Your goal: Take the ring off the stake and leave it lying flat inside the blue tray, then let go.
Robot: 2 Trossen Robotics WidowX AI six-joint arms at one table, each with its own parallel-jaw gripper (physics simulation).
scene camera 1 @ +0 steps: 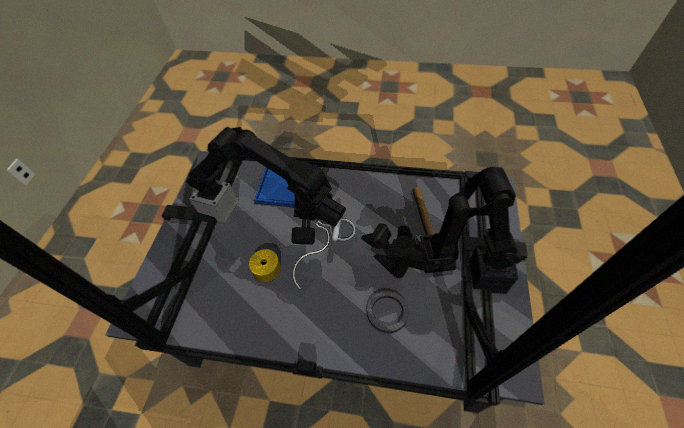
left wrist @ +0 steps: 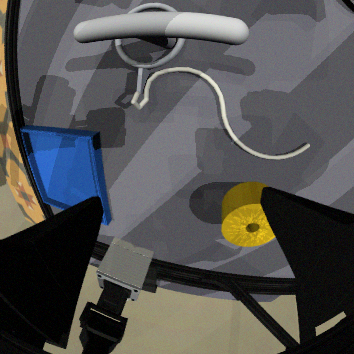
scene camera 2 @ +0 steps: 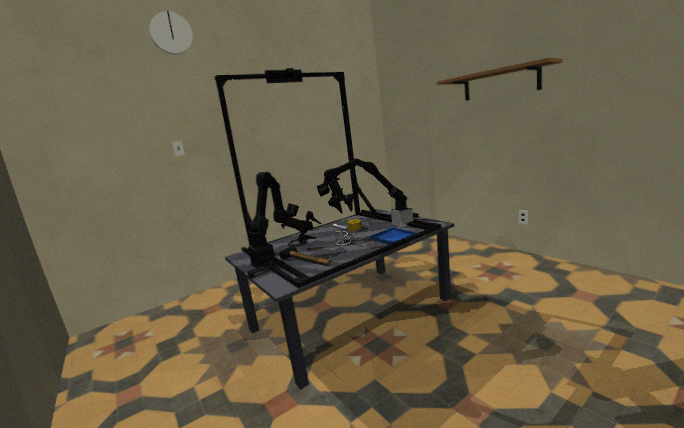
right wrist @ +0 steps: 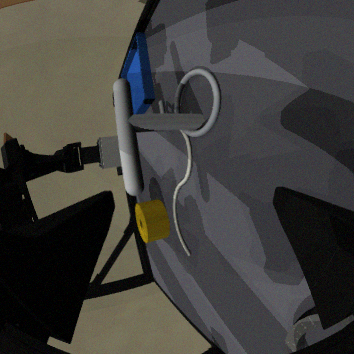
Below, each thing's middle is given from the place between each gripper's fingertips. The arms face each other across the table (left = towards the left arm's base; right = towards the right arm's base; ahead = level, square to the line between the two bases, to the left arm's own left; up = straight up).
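Counting from my right hand, I find the stake (left wrist: 163,30) 110 mm to the left, 50 mm ahead and 70 mm below. The yellow spool (left wrist: 243,222) is 300 mm to the left of that same right hand, 120 mm behind it and 60 mm below it, while the blue tray (scene camera 1: 272,190) is 370 mm to the left of my right hand, 220 mm ahead of it and 80 mm below it. Going by their middles, the stake is the nearest to my right hand of the things named here.
From my left hand, the stake is 90 mm to the right, 60 mm ahead and 130 mm below. The yellow spool is 100 mm to the left of my left hand, 120 mm behind it and 130 mm below it. And the blue tray: from my left hand it is 170 mm to the left, 220 mm ahead and 150 mm below, which makes it, going by their middles, the farthest from my left hand of the things named here.
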